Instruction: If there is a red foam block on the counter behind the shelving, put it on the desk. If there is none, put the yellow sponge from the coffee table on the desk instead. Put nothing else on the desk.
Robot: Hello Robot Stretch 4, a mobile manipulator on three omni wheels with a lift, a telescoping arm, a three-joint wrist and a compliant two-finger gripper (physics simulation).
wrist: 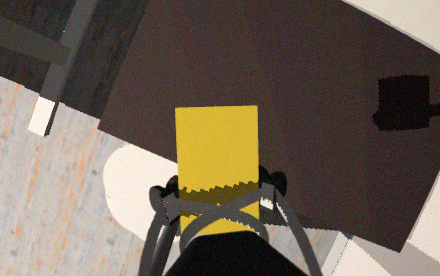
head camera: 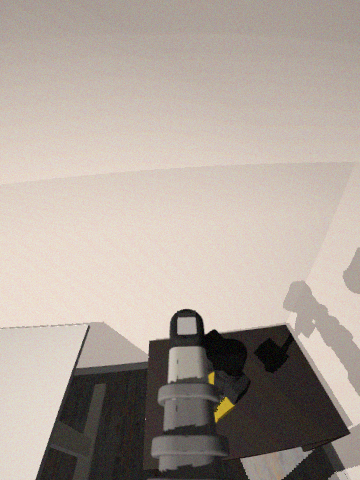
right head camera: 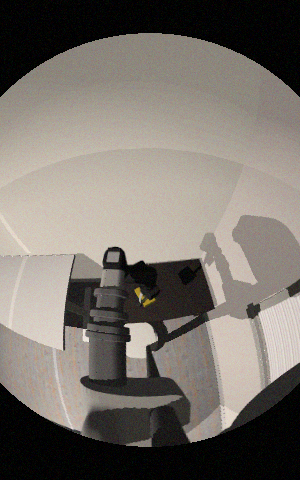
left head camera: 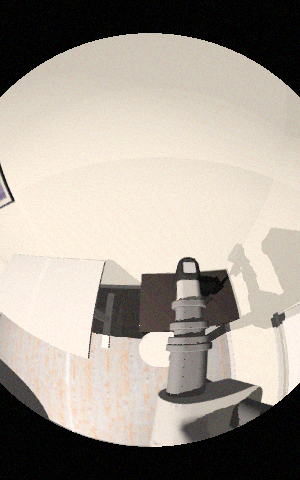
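Where they show: gripper, fingertip midpoint: (wrist: pixel 217 185) (head camera: pixel 218 406) (right head camera: pixel 146 300); robot's base, link origin: (wrist: pixel 167 177) (right head camera: pixel 137 338) (left head camera: pixel 159 347).
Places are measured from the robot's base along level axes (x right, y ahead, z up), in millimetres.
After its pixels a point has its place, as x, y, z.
Note:
The yellow sponge (head camera: pixel 224 409) @(95, 240, 884) (right head camera: pixel 148 300) @(96, 246, 884) (wrist: pixel 217 145) @(66, 296, 884) is between the fingers of my gripper (head camera: pixel 221 394) (right head camera: pixel 144 295) @(87, 259, 838) (wrist: pixel 217 185) @(87, 259, 838). The gripper is shut on it, with a fingertip at each long side. The sponge is held above a dark brown table (head camera: pixel 300 410) @(520, 322, 422) (left head camera: pixel 155 305) @(-79, 385, 422) (right head camera: pixel 180 300) @(387, 340, 423) (wrist: pixel 310 100) @(247, 464, 422), near one edge in the wrist view; the gripper's black shadow lies apart from it on the table top. The arm hides part of the sponge in the head view. A red foam block and the counter behind the shelving do not show in these views.
A large white surface (head camera: pixel 40 380) @(-620, 364, 692) (left head camera: pixel 55 300) @(-830, 195, 692) (right head camera: pixel 35 295) @(-797, 212, 692) stands left of the brown table, with a dark gap and grey bars between them. A white rounded shape (left head camera: pixel 154 350) @(-52, -26, 187) (wrist: pixel 130 190) @(-84, -48, 187) is low by the table's near edge. Pale walls rise behind and at the right.

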